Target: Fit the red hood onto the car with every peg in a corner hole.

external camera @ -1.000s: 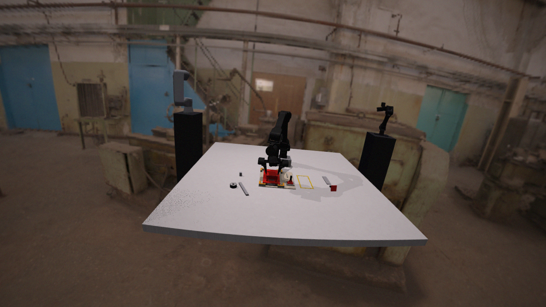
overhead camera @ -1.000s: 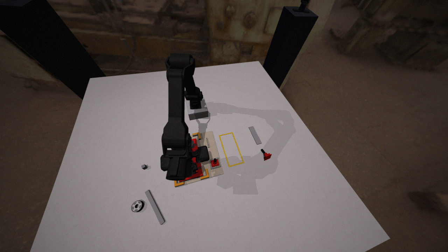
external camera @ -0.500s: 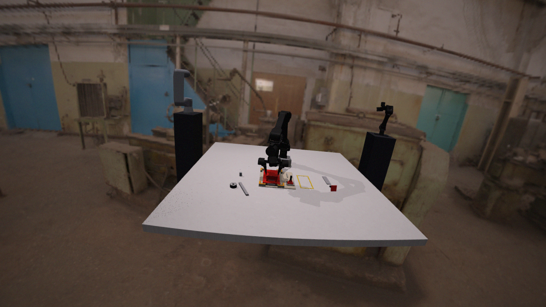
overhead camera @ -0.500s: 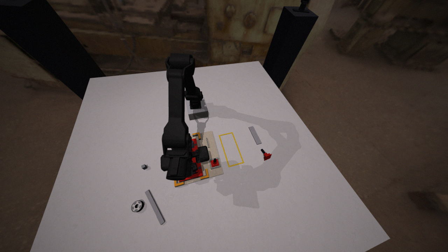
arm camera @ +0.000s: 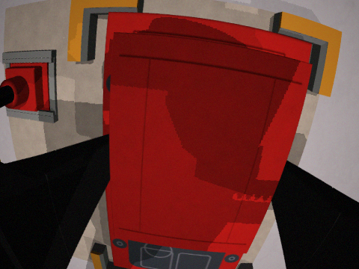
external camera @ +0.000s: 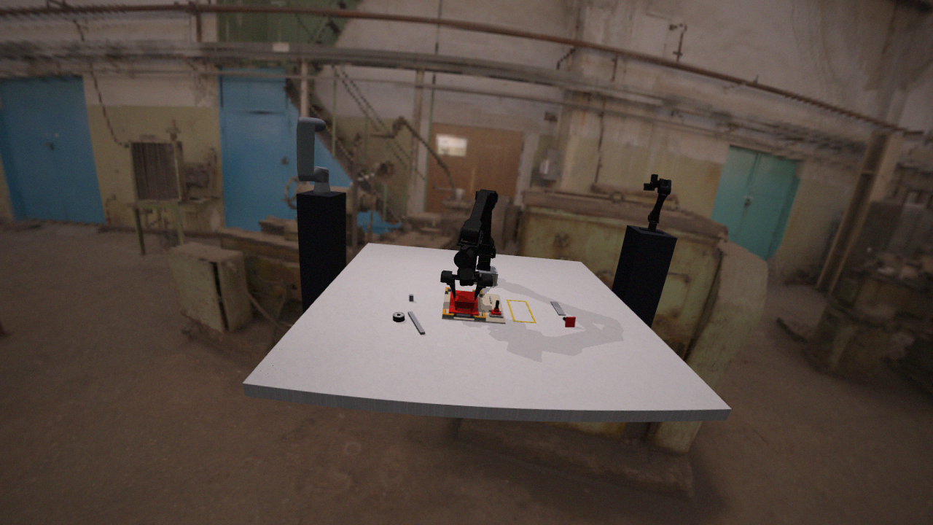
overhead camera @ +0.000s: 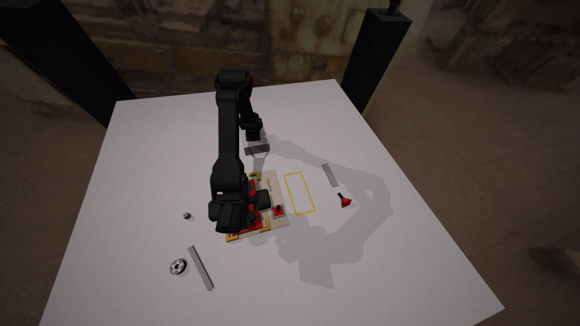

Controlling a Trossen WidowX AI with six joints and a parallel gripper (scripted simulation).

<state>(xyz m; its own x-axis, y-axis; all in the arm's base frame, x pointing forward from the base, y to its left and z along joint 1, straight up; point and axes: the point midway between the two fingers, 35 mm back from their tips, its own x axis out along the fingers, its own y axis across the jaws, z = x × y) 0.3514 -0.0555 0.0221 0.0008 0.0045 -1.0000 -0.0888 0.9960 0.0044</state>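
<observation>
Right now my gripper tip is 10 mm below the red hood. The rest, counted from my gripper tip: grey engine block (20 mm below); wheel (210 mm to the right, 130 mm ahead, 40 mm below).
</observation>
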